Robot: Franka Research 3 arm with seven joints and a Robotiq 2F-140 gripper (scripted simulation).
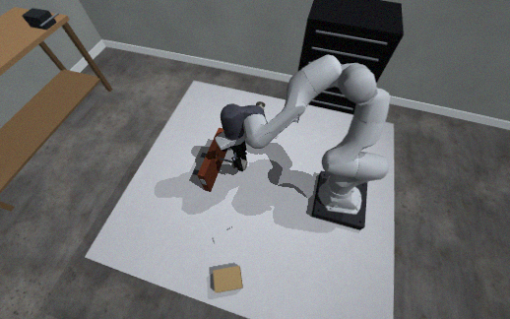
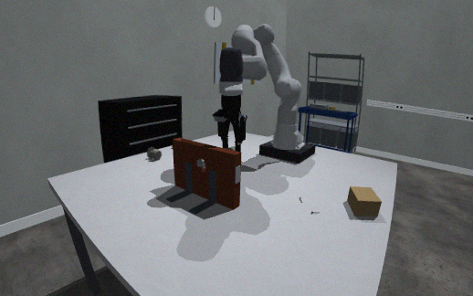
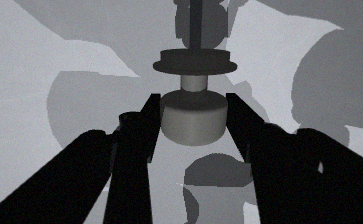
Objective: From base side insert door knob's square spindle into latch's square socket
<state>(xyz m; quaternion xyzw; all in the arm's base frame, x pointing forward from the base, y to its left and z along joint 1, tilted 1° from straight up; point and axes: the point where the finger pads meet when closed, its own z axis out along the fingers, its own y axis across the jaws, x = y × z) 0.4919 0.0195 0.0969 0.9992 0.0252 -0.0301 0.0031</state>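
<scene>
Right now my hand is 16 cm short of the red-brown wooden door block, 4 cm above it and 1 cm to the right of it. From my hand the other things lie so: cardboard box 53 cm to the left, 13 cm behind, 12 cm below; then orange-handled screwdriver 51 cm to the right, 15 cm behind, 14 cm below; then grey door knob 3 cm ahead, 2 cm below.
</scene>
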